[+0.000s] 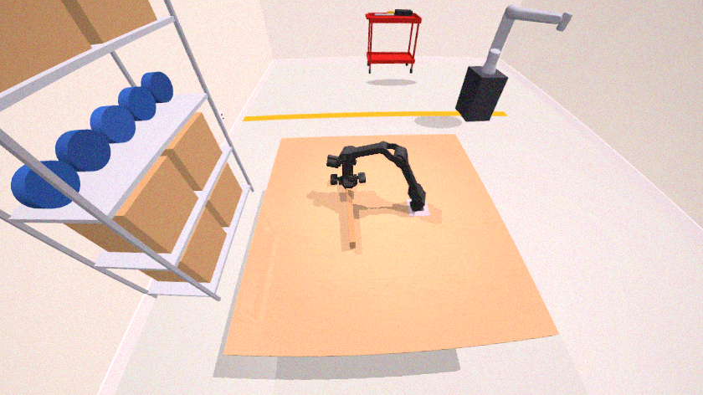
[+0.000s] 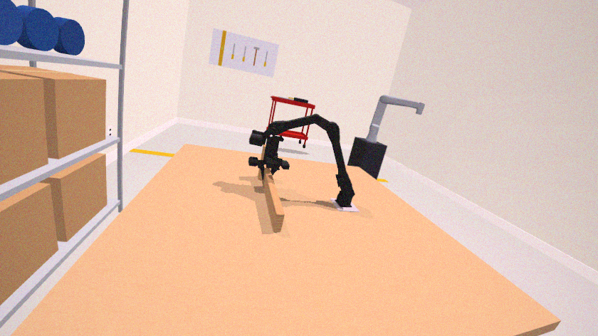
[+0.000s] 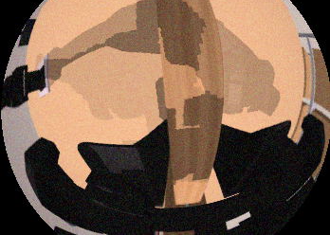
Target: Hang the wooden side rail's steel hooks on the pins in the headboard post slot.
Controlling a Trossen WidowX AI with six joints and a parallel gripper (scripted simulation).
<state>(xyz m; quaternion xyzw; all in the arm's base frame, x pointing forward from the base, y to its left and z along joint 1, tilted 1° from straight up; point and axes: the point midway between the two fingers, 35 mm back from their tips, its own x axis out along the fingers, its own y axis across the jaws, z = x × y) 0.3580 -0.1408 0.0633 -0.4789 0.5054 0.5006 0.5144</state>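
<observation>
The wooden headboard post is 11 cm to the right of my gripper tip, 4 cm above it and 1 cm behind it.
</observation>
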